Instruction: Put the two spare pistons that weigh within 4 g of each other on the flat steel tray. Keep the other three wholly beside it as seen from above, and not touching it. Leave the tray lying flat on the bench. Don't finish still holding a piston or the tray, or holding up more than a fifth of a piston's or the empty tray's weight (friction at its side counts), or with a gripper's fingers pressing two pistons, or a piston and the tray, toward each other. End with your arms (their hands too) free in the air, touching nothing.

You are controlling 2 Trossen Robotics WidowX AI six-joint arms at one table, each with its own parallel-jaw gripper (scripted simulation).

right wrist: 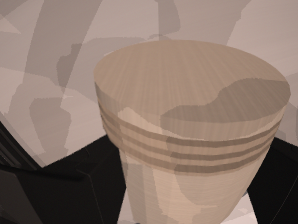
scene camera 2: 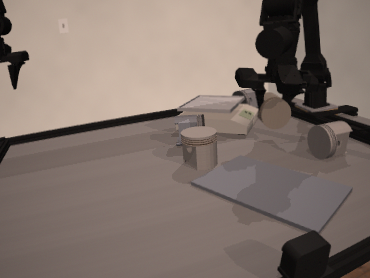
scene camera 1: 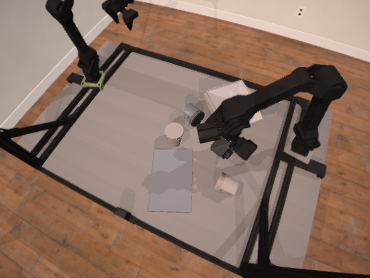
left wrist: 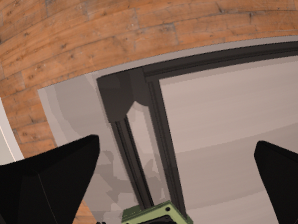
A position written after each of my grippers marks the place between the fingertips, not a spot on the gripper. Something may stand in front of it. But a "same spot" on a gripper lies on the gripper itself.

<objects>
my right gripper: right wrist 184,132; scene camera 2; scene camera 1; not seen in the left wrist view (out of frame)
same spot on my right gripper: [scene camera 1: 224,148] = [scene camera 2: 296,73]
</objects>
